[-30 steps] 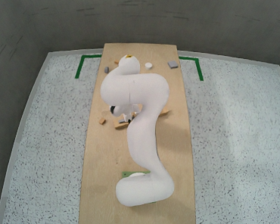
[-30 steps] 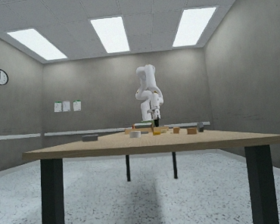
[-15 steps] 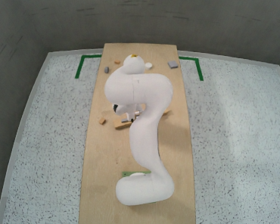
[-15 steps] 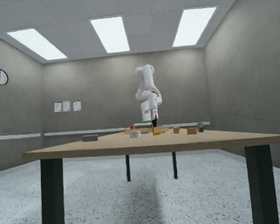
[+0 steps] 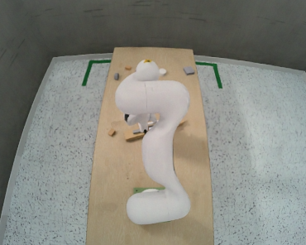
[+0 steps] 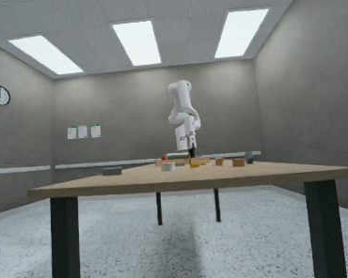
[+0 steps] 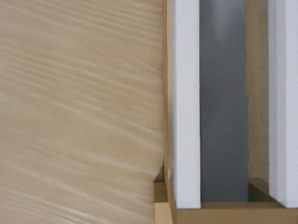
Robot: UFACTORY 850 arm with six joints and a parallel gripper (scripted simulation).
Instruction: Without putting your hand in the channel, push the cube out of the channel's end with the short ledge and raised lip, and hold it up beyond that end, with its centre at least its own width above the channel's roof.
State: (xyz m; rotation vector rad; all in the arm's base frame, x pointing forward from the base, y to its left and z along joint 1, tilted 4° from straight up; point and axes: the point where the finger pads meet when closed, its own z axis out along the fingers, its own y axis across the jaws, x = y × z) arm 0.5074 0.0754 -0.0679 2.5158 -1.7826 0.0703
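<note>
My gripper is now 1 cm above the grey rod. The rest, counted from my hand: wooden channel: 4 cm ahead, 11 cm to the right, 1 cm below; then long grey bar: 5 cm ahead, 14 cm to the right, 1 cm below; then red piece: 8 cm ahead, 22 cm to the right, 1 cm below.
</note>
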